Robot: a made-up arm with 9 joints. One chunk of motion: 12 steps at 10 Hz.
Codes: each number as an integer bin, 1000 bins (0 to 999) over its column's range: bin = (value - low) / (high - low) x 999, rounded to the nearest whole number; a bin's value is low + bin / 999 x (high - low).
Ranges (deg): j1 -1.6..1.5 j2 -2.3..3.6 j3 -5.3..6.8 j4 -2.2..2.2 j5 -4.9..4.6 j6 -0.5..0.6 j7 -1..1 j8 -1.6..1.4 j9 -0.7..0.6
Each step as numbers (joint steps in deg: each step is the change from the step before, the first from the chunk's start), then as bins.
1 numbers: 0.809 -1.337 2.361 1.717 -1.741 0.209 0.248 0.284 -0.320
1 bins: 776 163 633 889 332 644 623 627 292
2 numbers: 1.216 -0.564 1.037 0.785 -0.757 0.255 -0.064 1.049 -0.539
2 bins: 907 294 523 678 436 686 468 882 124
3 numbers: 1.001 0.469 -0.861 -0.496 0.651 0.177 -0.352 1.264 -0.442
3 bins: 838 469 366 387 584 615 324 954 198
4 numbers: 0.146 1.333 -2.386 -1.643 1.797 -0.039 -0.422 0.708 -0.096
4 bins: 563 615 241 126 704 419 289 769 464
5 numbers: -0.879 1.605 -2.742 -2.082 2.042 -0.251 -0.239 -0.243 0.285
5 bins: 232 661 211 27 730 226 380 452 757
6 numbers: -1.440 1.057 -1.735 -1.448 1.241 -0.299 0.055 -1.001 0.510
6 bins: 52 568 294 171 646 183 527 199 930
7 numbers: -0.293 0.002 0.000 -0.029 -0.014 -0.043 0.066 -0.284 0.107
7 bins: 421 390 438 493 514 415 532 438 620
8 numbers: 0.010 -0.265 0.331 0.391 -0.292 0.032 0.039 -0.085 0.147
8 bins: 519 345 465 588 485 483 519 504 651
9 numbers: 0.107 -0.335 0.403 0.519 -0.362 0.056 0.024 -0.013 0.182
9 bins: 550 333 471 617 477 505 511 528 678
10 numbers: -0.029 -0.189 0.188 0.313 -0.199 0.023 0.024 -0.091 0.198
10 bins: 506 357 453 571 494 475 511 502 690
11 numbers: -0.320 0.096 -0.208 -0.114 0.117 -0.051 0.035 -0.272 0.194
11 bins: 412 406 420 474 528 408 517 442 687
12 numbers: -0.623 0.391 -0.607 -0.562 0.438 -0.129 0.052 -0.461 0.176
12 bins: 315 456 387 372 561 337 525 379 673
